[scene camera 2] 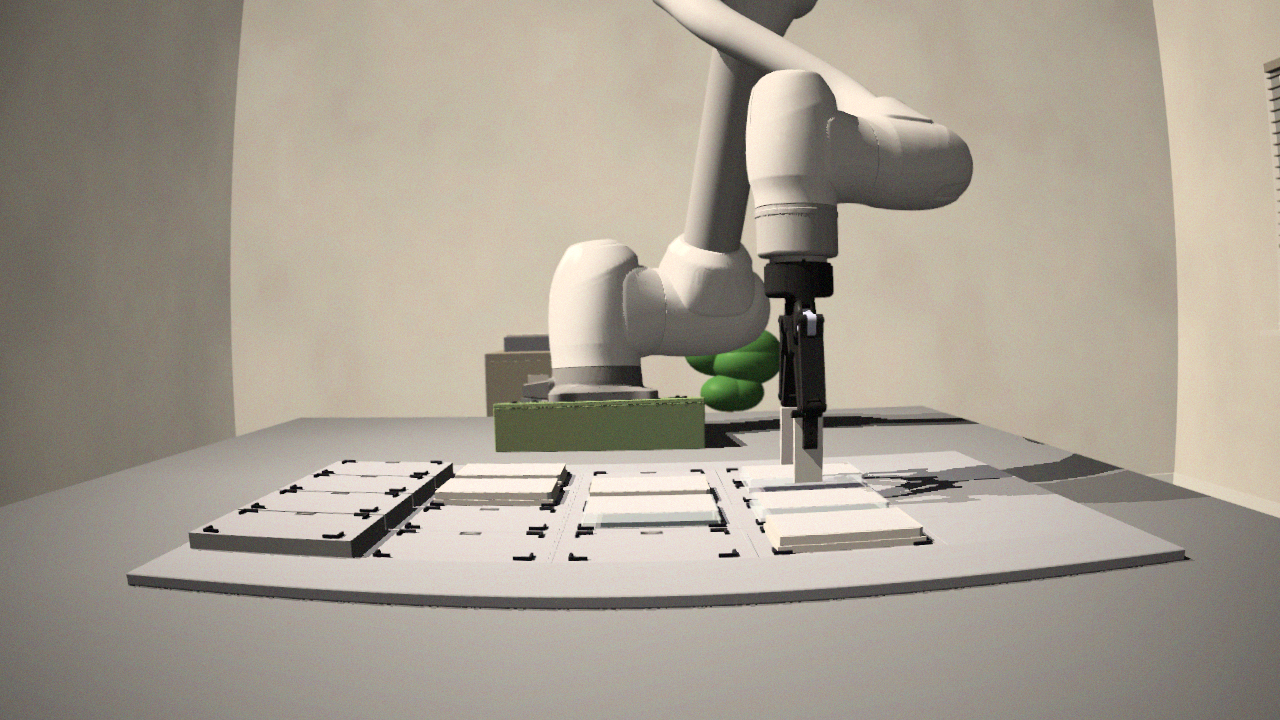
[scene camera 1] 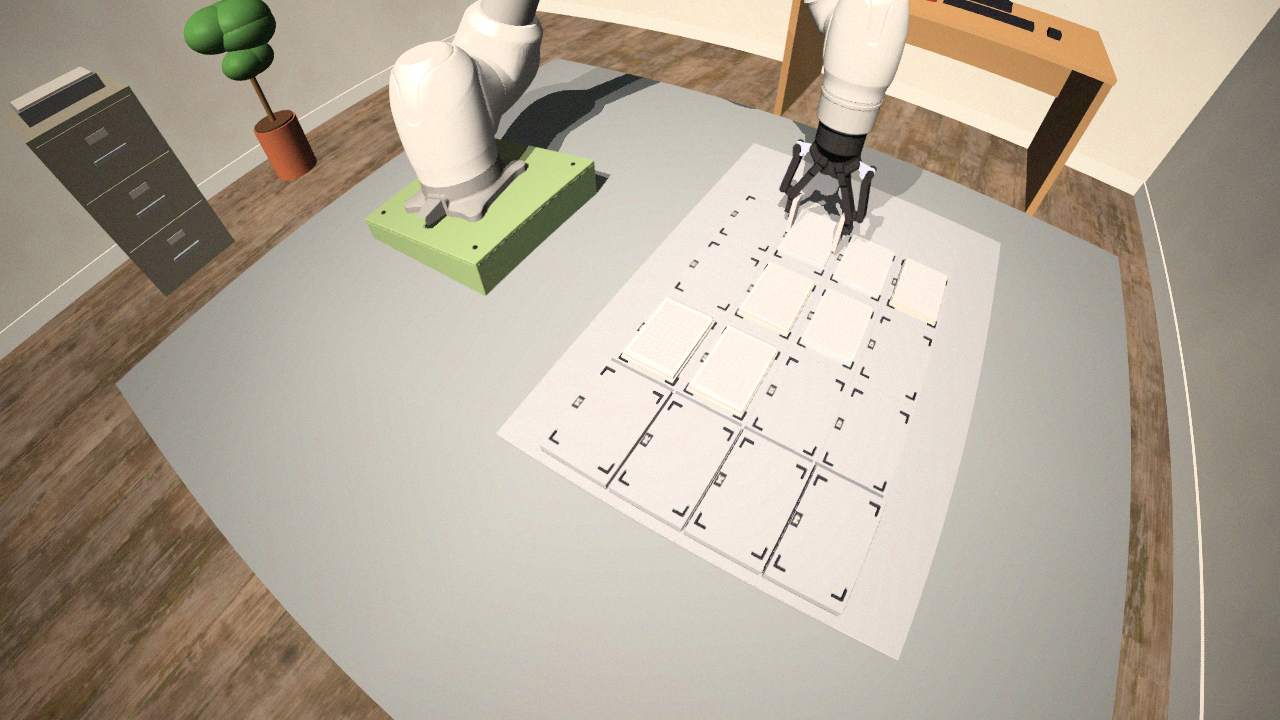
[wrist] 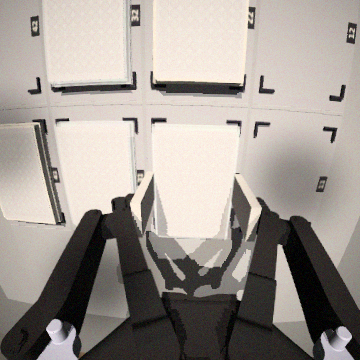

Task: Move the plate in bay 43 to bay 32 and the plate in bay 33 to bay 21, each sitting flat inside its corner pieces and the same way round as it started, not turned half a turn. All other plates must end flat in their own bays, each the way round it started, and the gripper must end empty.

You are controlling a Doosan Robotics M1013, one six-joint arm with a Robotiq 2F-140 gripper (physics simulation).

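Frame: origin at the arm's base, x ahead, y left, z up, level; millimetres.
Where they show: gripper, between the fingertips: (scene camera 2: 800,474) (scene camera 1: 812,236) (wrist: 192,185); arm's base, origin of its link: (scene camera 2: 597,400) (scene camera 1: 466,188).
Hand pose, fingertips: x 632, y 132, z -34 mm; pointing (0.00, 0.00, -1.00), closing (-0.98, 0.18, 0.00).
Note:
Each offset is from my fingertips to the centre of the thing. "spot": to the spot under its first point.
My gripper (scene camera 1: 816,223) (scene camera 2: 799,458) (wrist: 192,185) is low over bay 21, shut on a pale plate @(0 mm ahead, 2 mm left, 2 mm down) (scene camera 1: 808,243) (wrist: 195,150) by its two long sides. The plate lies level inside the corner pieces of bay 21, at about its neighbour's height; its near end is in shadow and label 21 is hidden by a finger. Another pale plate @(74 mm ahead, 181 mm right, 11 mm down) (scene camera 1: 836,327) (scene camera 2: 650,511) (wrist: 87,40) sits flat in bay 32, beside its label. Bay 33 @(spot: 41 mm ahead, 343 mm right, 19 mm down) (scene camera 1: 798,404) and bay 43 @(spot: 145 mm ahead, 367 mm right, 19 mm down) (scene camera 1: 864,440) hold no plate.
Plates stand in bay 31 @(spot: 97 mm ahead, 35 mm right, 4 mm down) (scene camera 1: 861,266) (wrist: 96,170), bay 41 @(spot: 208 mm ahead, 46 mm right, 4 mm down) (scene camera 1: 920,289) (wrist: 20,170), bay 22 @(spot: 32 mm back, 172 mm right, 4 mm down) (scene camera 1: 776,298) (wrist: 200,40), bay 13 @(spot: 166 mm back, 311 mm right, 4 mm down) (scene camera 1: 667,338) and bay 23 @(spot: 61 mm back, 329 mm right, 4 mm down) (scene camera 1: 733,369). Bays 11, 12 and 42 hold no plate. Raised blocks form the row at the mat's near end in scene camera 1.

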